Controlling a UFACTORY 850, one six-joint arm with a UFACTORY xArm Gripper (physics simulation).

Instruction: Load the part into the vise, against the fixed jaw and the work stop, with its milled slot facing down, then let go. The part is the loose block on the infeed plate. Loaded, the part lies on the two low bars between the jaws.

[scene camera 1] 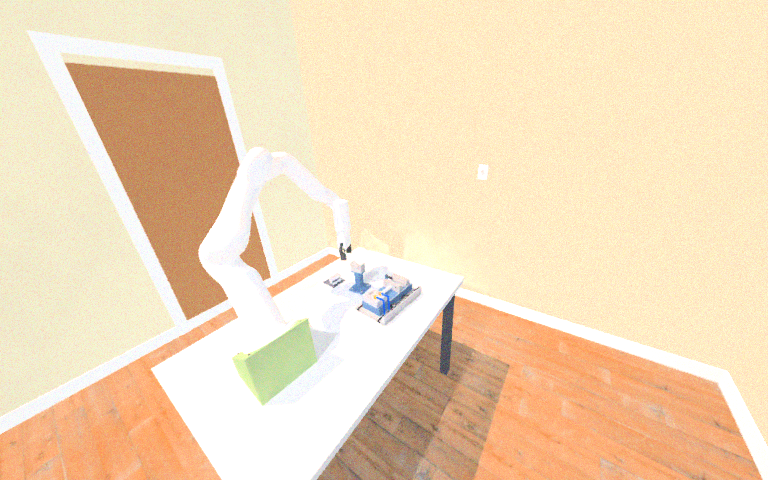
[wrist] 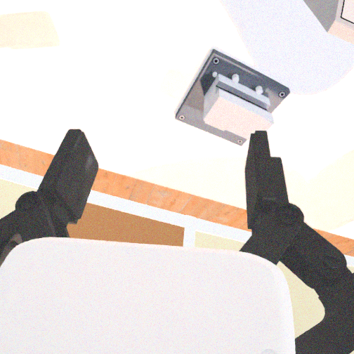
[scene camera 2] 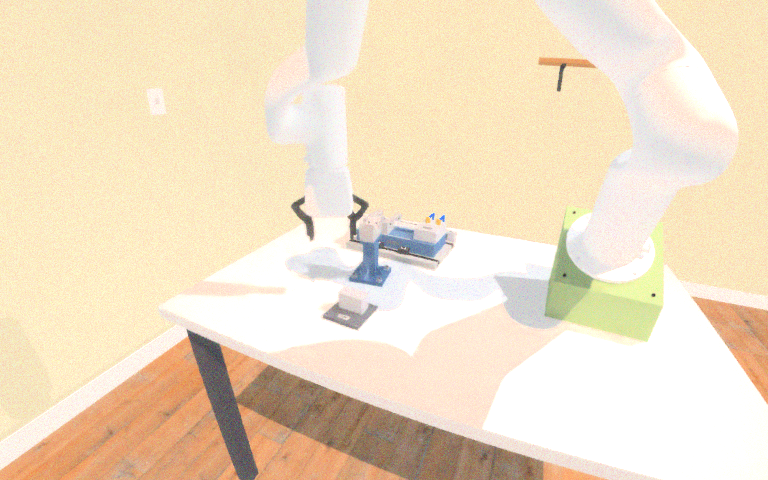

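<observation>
The part, a pale block, lies on the dark infeed plate. In the wrist view a dark groove runs along its side near small round pins; I cannot tell for certain which way the milled slot faces. My gripper is open and empty, well above the table. In the wrist view the part is beyond the right fingertip, apart from it. The vise has a blue body and pale jaws; its low bars and work stop cannot be made out.
A blue pedestal with a grey block on top stands between the infeed plate and the vise. The green arm base stands on the same white table. Blue and yellow pieces rise from one vise jaw.
</observation>
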